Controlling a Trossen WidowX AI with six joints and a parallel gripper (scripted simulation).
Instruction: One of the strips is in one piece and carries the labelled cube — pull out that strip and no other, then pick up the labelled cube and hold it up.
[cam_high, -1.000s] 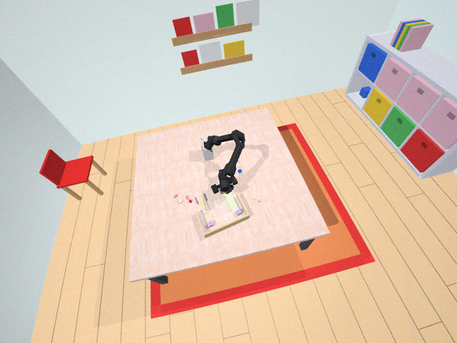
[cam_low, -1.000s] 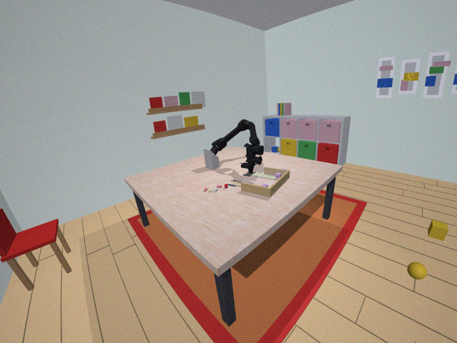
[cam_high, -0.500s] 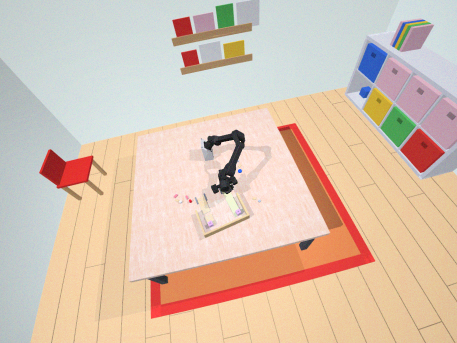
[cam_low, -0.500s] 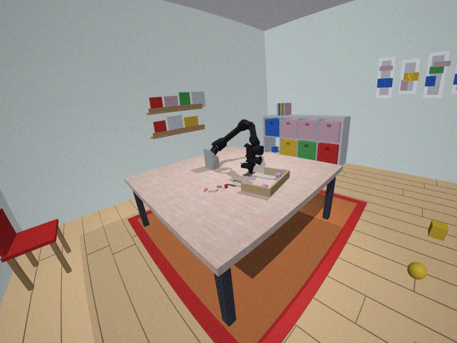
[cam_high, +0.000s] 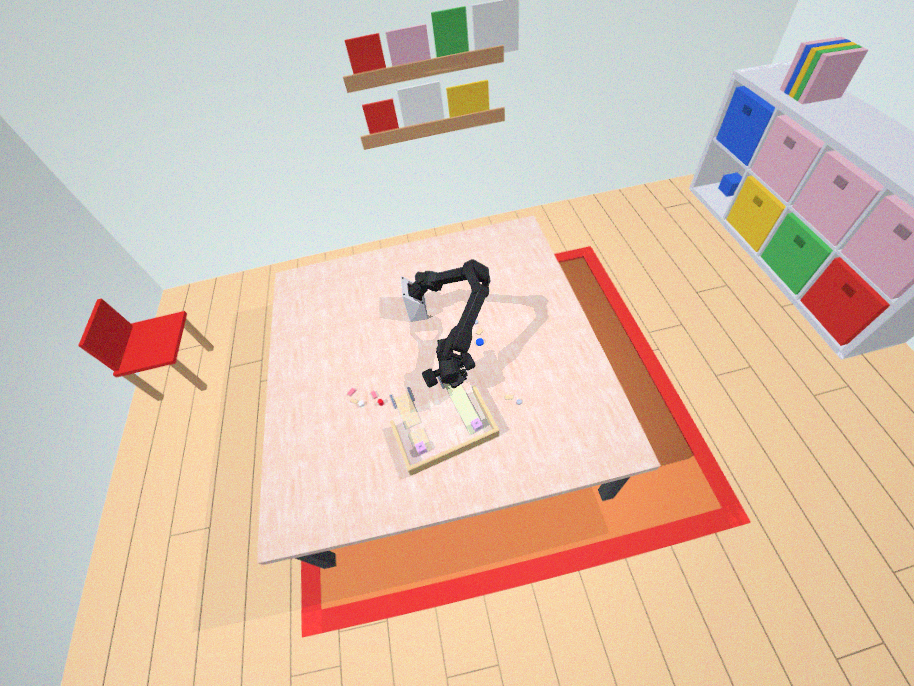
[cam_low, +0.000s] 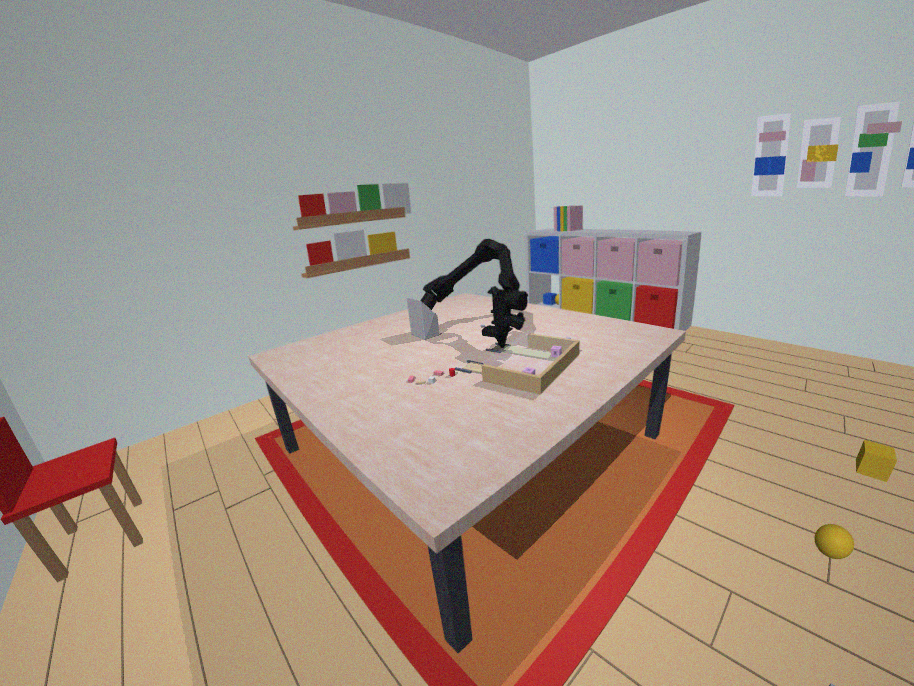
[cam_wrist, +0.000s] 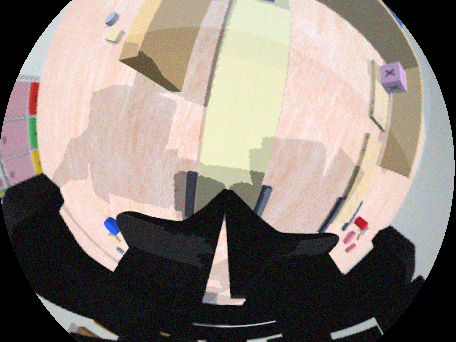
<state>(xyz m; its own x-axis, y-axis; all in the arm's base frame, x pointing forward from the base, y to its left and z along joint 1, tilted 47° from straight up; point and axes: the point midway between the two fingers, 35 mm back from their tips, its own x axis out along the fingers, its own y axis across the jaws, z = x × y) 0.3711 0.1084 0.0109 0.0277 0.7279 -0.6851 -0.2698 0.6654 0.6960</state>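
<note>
Right now the pale yellow strip is 90 mm ahead of my gripper tip and 30 mm to the left of it.
</note>
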